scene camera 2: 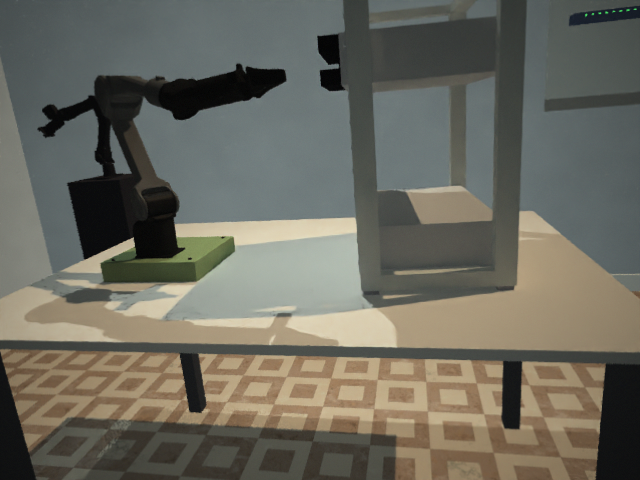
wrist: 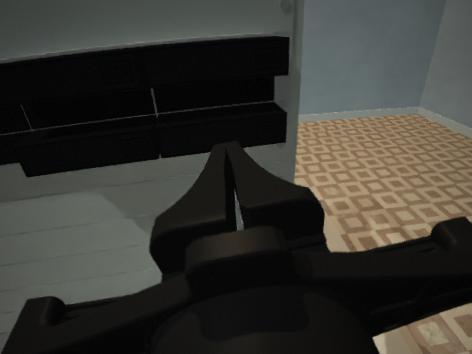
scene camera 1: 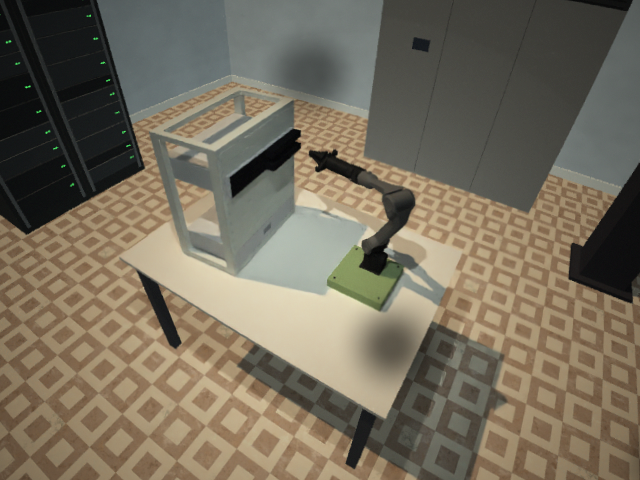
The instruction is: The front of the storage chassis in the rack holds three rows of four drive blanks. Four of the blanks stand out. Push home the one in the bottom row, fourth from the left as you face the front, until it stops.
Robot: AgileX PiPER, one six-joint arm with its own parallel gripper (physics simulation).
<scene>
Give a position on a pale rack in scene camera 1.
At 247, 162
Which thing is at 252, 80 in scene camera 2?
My gripper.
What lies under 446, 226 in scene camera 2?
A pale rack.
</scene>
